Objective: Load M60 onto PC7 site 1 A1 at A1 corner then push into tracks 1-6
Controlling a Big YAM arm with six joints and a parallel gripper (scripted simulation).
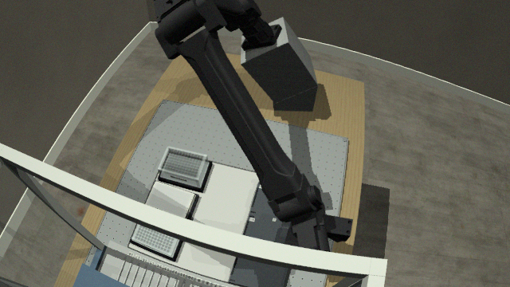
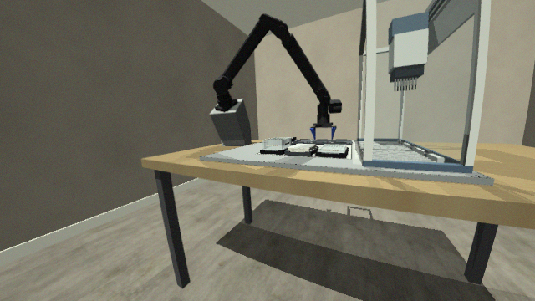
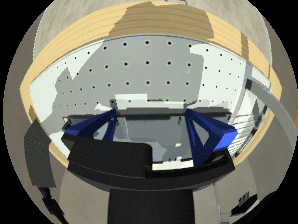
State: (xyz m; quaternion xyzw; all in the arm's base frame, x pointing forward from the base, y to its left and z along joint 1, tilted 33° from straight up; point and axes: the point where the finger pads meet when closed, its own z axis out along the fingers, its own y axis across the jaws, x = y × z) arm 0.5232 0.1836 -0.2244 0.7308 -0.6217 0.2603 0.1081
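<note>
My hand is 360 mm to the left of the nest S2, 10 mm short of it and 10 mm above it. From my hand the other things lie so: white frame bar (450 mm above, 210 mm to the right, 210 mm ahead); dark carrier PC7 (70 mm to the right).
</note>
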